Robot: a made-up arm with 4 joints.
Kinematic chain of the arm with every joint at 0, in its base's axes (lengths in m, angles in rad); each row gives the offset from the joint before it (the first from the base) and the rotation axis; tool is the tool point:
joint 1: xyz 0 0 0.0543 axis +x
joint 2: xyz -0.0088 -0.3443 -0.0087 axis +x
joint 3: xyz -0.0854 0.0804 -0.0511 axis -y
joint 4: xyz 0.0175 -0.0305 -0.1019 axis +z
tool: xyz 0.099 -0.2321 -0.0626
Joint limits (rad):
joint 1: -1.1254..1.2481
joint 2: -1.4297..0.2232
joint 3: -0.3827..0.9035
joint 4: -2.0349..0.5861
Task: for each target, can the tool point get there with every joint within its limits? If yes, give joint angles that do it. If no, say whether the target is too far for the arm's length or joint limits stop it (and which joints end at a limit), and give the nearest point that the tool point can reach.
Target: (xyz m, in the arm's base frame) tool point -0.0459 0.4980 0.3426
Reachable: no: joint limits stop it (at a limit: joint 1, joint 2, joint 3) | nearest point 0.1259 -0.0381 0.4848 | short by 0.581 m
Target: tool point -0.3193 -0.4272 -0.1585
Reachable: yes | joints 0.0179 -0.2974 -0.0107 -1.6715
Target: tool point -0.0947 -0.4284 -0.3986
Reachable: yes | joints 1.0095 -1.2761 -0.1641 -0.3665
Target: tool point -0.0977 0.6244 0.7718
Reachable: no: too far | nearest point 0.0611 -0.0549 0.5724 | short by 0.726 m
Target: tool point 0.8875 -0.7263 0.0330
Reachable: no: too far | nearest point 0.1779 -0.4957 0.0398 | short by 0.746 m
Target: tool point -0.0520 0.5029 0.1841
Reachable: no: joint limits stop it (at a limit: joint 1, joint 2, joint 3, joint 4) | nearest point -0.1100 0.2409 -0.2435 | short by 0.505 m
